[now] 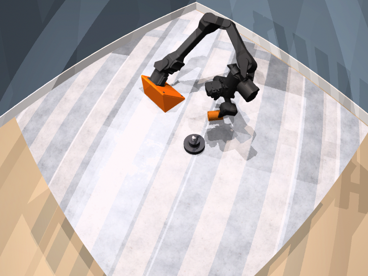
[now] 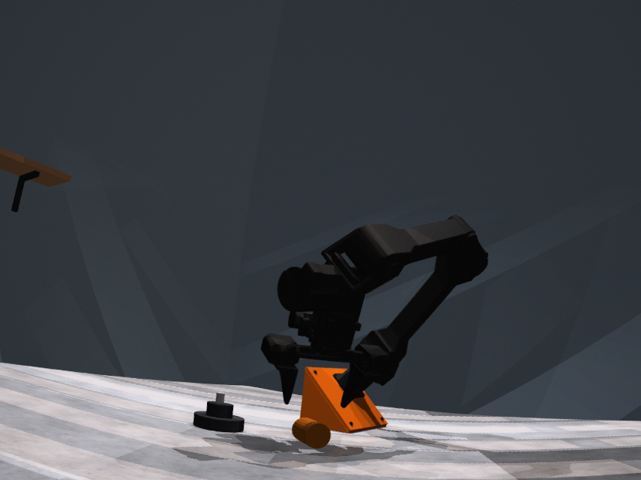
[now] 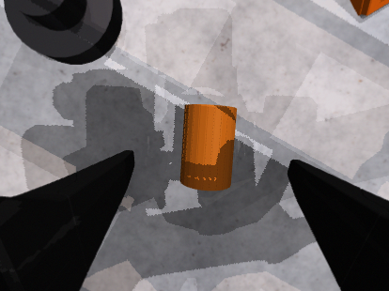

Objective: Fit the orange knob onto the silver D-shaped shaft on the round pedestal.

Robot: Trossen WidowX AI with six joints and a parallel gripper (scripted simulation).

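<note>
Right now my gripper tip is 1 cm short of the orange knob, 1 cm to the right of it and 4 cm above it. The rest, counted from my gripper tip: black round pedestal: 3 cm ahead, 16 cm to the right, 3 cm below.
</note>
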